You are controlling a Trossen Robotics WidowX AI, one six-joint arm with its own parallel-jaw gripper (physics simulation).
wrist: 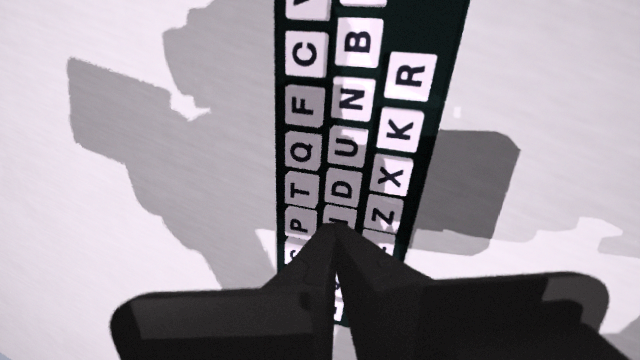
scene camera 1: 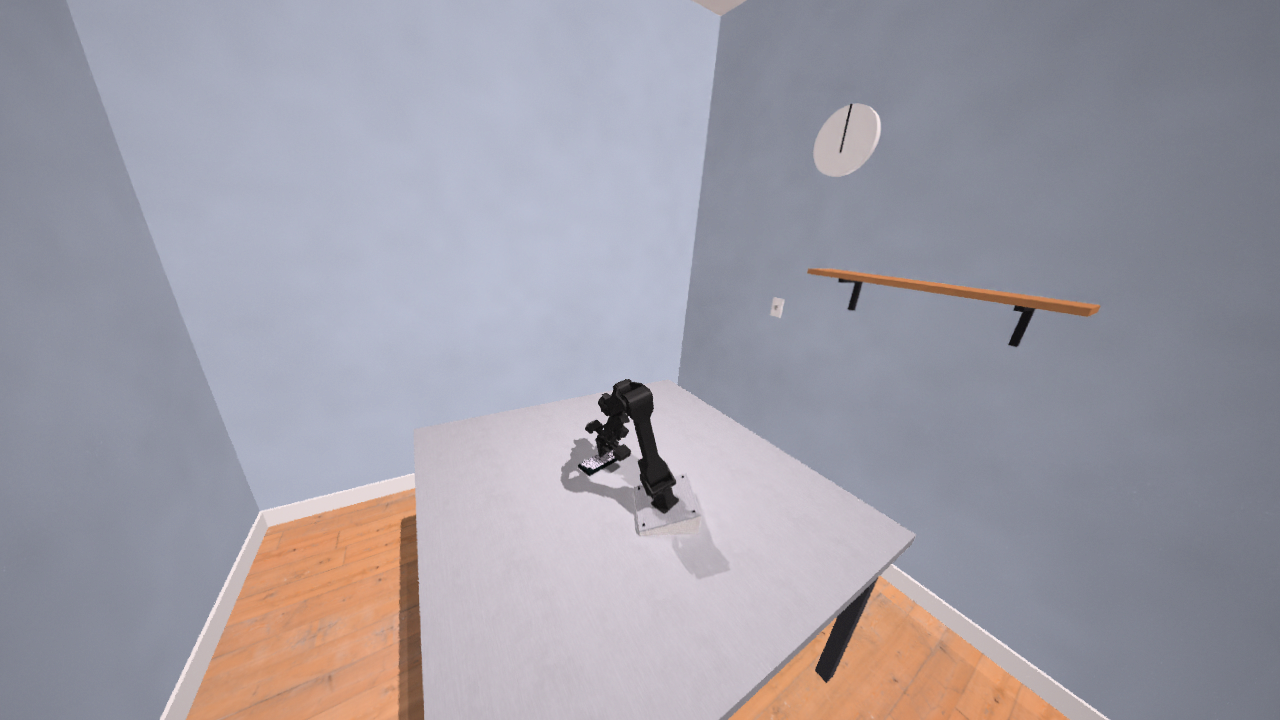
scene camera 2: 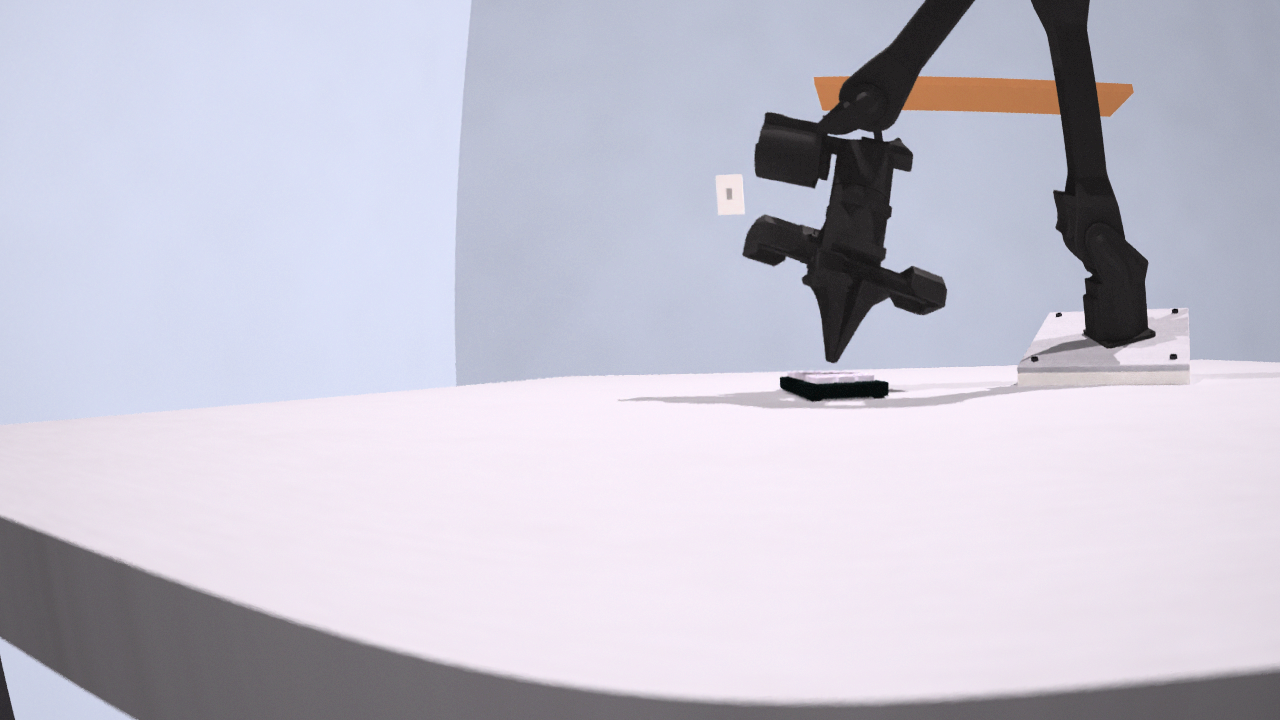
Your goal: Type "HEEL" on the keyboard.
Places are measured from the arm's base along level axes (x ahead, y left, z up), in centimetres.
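Pixels of known places: gripper, fingertip midpoint: (wrist: pixel 333 232) (scene camera 1: pixel 600 456) (scene camera 2: pixel 831 361); arm's base at its link origin: (scene camera 1: pixel 665 502) (scene camera 2: pixel 1118 334).
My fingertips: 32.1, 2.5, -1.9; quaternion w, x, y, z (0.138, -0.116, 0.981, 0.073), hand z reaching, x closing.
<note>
For each thing: its top centre in the pictures, then the offset to it from my fingertips, as dx, dy, dz. Level surfaces: height alone.
- keyboard at its top centre: (wrist: pixel 342 180) (scene camera 2: pixel 827 372) (scene camera 1: pixel 604 456) +0.2, -2.0, -1.0
- H key at its top centre: (wrist: pixel 337 226) -0.1, +0.3, -1.0
- E key at its top centre: (wrist: pixel 375 251) -2.1, +1.0, -1.0
- table at its surface level: dz -2.7
The keyboard (scene camera 1: pixel 588 466) (scene camera 2: pixel 832 390) (wrist: pixel 425 25) is a dark green-black slab with white letter keys, lying flat on the table. My gripper (scene camera 2: pixel 833 359) (wrist: pixel 333 232) is shut and empty, pointing down. In scene camera 2 its tips are a small gap above the keys. In the wrist view the tips overlap the lower part of the H key (wrist: pixel 345 212), whose letter is mostly hidden. The E key (wrist: pixel 387 240) is partly covered by the right finger. No L key can be made out; the keys lower down are largely hidden by the fingers.
The table (scene camera 1: pixel 528 591) (scene camera 2: pixel 626 537) carries the arm's white base plate (scene camera 1: pixel 646 516) (scene camera 2: pixel 1047 358), beside the keyboard. P, T, D and Z keys lie around and beyond the tips in the wrist view. A wooden shelf (scene camera 1: pixel 948 288) (scene camera 2: pixel 975 96) is on the wall.
</note>
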